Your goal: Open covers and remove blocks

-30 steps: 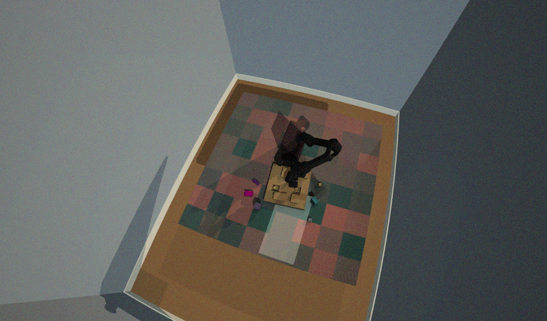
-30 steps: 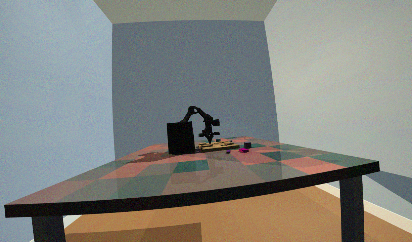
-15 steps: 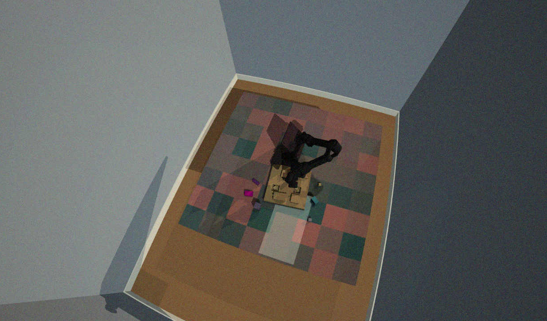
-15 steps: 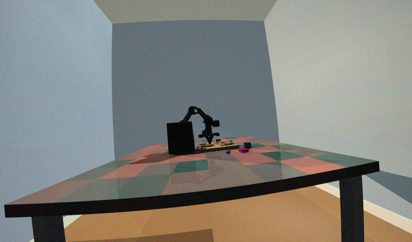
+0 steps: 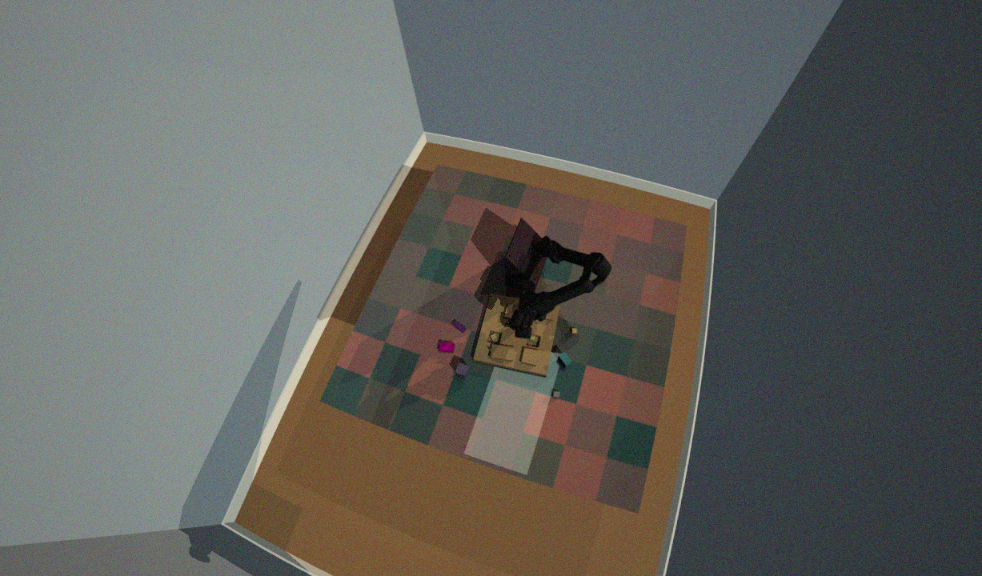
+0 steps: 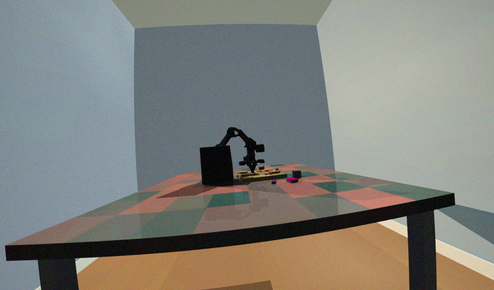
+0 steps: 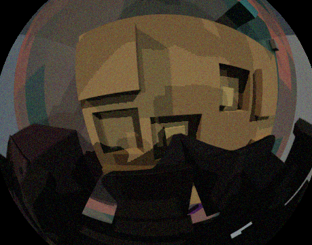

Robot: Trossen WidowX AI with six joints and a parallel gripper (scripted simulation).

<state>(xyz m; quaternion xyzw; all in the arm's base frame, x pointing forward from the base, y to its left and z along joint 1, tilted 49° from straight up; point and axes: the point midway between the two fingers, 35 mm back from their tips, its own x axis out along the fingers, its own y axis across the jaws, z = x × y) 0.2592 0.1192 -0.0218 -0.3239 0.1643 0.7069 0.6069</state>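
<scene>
My gripper tip is now 4 cm short of the tan puzzle board and 1 cm to the right of it. Also, from my gripper tip: teal block (9 cm ahead, 20 cm to the left); lavender block (28 cm ahead, 15 cm to the right); small grey block (23 cm ahead, 22 cm to the left, 1 cm below).
</scene>
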